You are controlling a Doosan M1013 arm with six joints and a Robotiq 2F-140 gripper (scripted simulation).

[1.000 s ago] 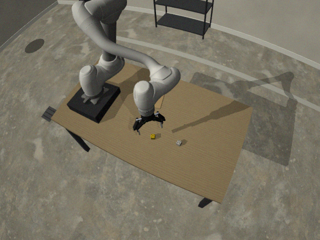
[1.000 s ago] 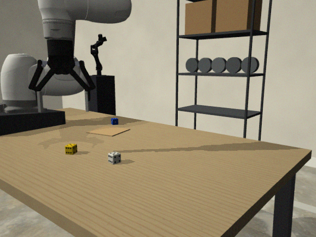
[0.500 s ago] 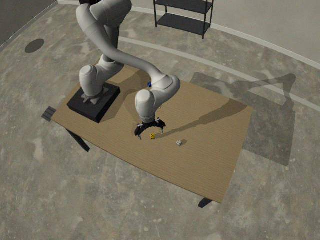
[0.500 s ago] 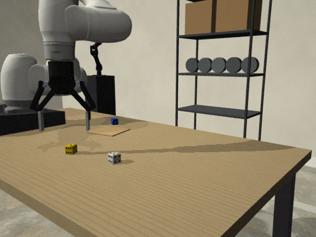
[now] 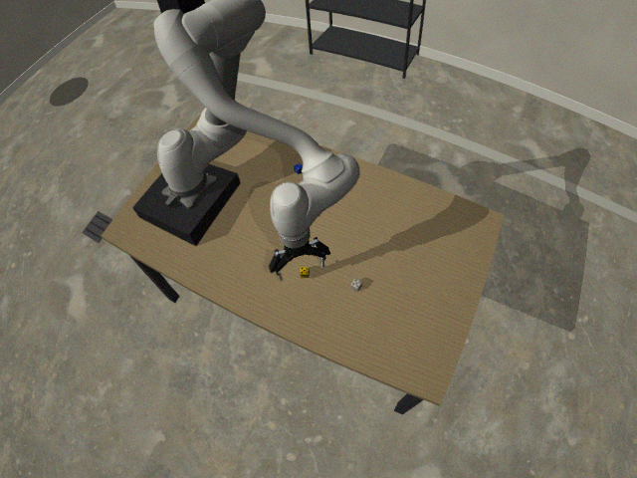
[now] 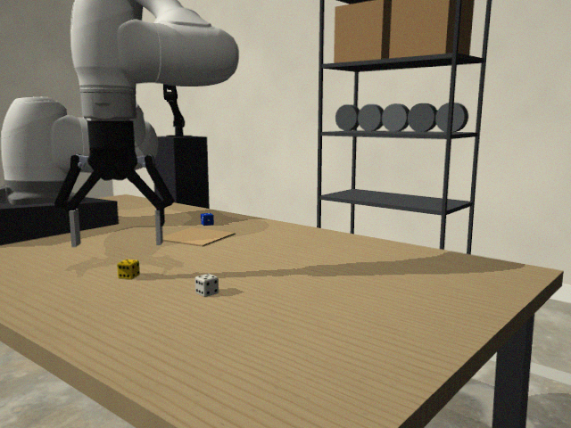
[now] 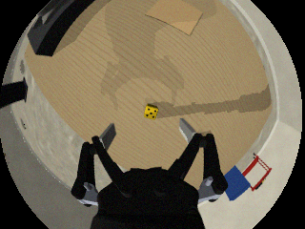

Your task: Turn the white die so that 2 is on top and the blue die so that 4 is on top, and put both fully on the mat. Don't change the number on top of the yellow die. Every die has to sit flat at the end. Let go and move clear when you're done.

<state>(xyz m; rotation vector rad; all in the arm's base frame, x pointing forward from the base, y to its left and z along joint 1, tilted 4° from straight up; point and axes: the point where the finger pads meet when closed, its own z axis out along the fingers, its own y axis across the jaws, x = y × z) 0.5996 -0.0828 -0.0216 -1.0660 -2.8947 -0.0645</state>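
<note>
My gripper is now 18 cm short of the white die, 7 cm to the right of it and 6 cm above it. From my hand the other things lie so: blue die 28 cm behind, 41 cm to the left, 6 cm below; mat 18 cm behind, 30 cm to the left, 8 cm below; yellow die 1 cm behind, 2 cm to the left, 6 cm below.
</note>
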